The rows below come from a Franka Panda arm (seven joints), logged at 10 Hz.
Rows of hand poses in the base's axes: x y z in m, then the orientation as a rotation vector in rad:
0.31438 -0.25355 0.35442 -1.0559 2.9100 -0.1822
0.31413 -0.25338 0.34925 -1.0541 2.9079 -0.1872
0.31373 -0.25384 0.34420 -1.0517 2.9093 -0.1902
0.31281 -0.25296 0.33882 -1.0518 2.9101 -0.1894
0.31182 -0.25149 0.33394 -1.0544 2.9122 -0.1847
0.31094 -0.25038 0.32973 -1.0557 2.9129 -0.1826
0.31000 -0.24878 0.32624 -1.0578 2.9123 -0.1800
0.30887 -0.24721 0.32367 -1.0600 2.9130 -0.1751
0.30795 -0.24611 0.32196 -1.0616 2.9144 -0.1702
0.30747 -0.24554 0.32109 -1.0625 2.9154 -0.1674
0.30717 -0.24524 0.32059 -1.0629 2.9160 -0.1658
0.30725 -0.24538 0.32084 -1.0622 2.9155 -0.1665
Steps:
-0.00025 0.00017 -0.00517 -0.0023 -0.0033 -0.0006
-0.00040 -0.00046 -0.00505 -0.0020 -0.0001 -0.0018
-0.00092 0.00088 -0.00538 0.0003 0.0009 -0.0001
-0.00099 0.00147 -0.00488 0.0020 0.0035 0.0010
-0.00088 0.00111 -0.00421 0.0010 0.0014 0.0006
-0.00094 0.00160 -0.00349 0.0015 0.0006 0.0014
-0.00113 0.00157 -0.00257 0.0026 0.0022 0.0012
-0.00092 0.00110 -0.00171 0.0025 0.0026 0.0006
-0.00048 0.00057 -0.00087 0.0013 0.0017 0.0003
-0.00030 0.00030 -0.00050 0.0008 0.0009 0.0001
0.00008 -0.00014 0.00025 -0.0002 -0.0008 -0.0003

